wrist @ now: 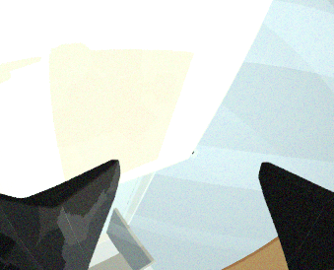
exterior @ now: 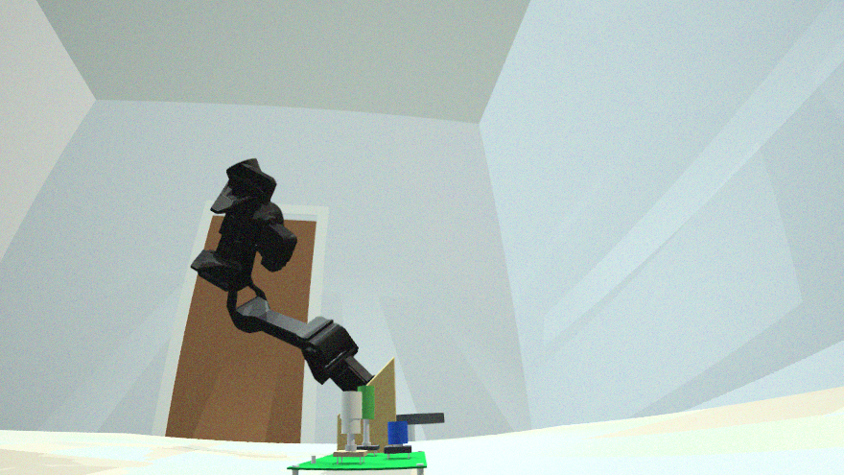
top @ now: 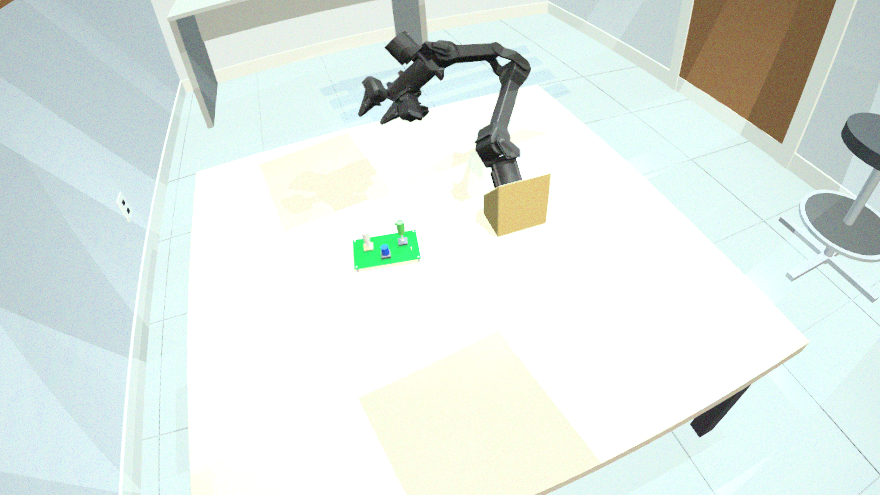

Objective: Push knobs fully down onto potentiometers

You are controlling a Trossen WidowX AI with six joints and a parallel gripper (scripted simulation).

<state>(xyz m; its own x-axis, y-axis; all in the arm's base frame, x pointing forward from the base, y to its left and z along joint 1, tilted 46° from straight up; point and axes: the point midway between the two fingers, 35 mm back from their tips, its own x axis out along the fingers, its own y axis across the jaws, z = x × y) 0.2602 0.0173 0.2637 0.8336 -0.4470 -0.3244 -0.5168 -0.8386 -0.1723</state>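
Now: gripper tip 21 cm to the right of the green knob, 18 cm above it and 2 cm past it. Also, from my gripper tip: grey-white knob: 20 cm to the left, 20 cm below, 6 cm ahead.
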